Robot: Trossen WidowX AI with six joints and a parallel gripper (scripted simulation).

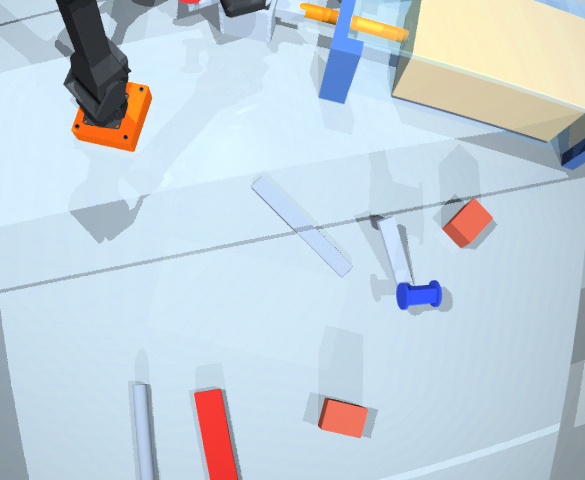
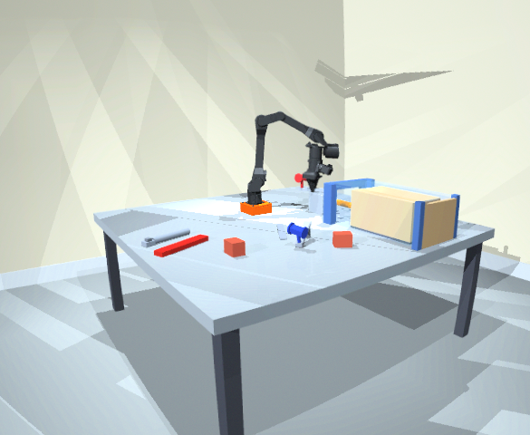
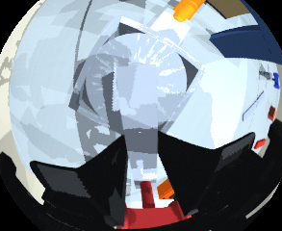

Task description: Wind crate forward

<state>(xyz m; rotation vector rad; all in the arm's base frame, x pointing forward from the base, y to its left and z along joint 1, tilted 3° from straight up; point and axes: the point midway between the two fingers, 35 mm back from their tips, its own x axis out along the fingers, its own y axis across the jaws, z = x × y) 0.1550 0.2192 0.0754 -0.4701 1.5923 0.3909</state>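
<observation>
Right now the grey crank handle is 1 cm behind my gripper tip, 1 cm to the right of it and 2 cm above it. Round my gripper tip: red knob 5 cm behind, 3 cm to the right, 5 cm above; then round winch 3 cm ahead, 2 cm to the left, 6 cm below; then blue steel frame 20 cm ahead, 1 cm to the left, 2 cm above.
</observation>
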